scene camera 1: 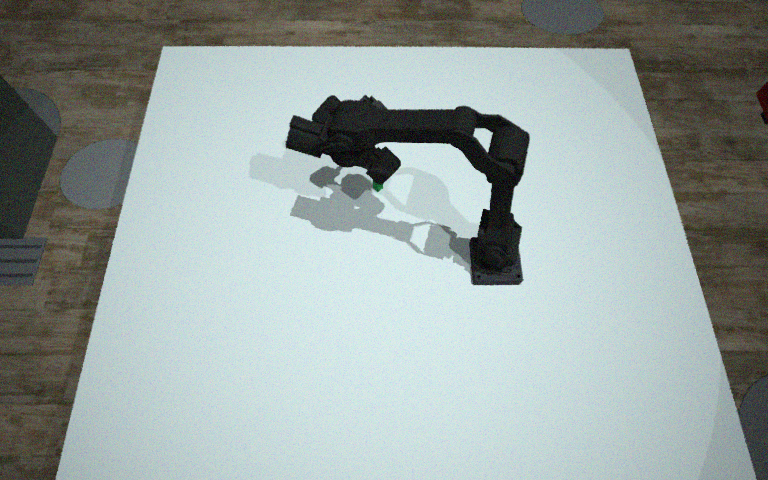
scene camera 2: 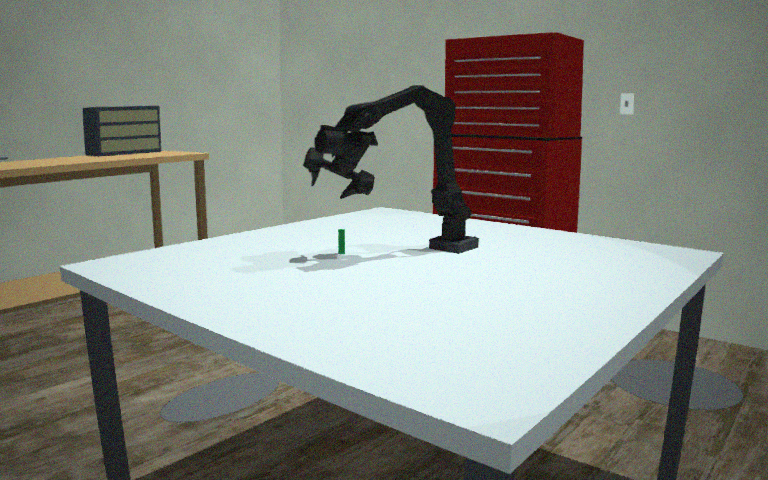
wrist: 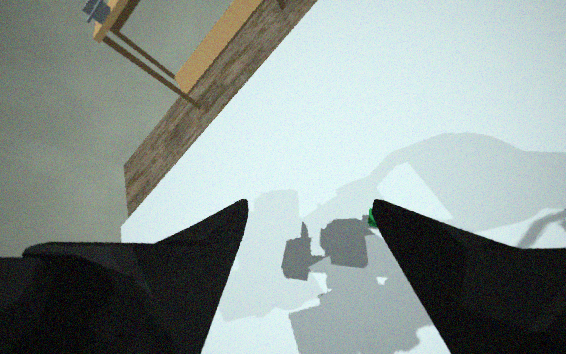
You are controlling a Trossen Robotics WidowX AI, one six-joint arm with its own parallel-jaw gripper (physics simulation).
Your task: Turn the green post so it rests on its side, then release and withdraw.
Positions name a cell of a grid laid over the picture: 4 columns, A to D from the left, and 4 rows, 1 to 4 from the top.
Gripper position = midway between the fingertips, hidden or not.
Observation:
I see my gripper (scene camera 2: B2).
My gripper shows as well in scene camera 1 (scene camera 1: B2) and in the wrist view (wrist: C3).

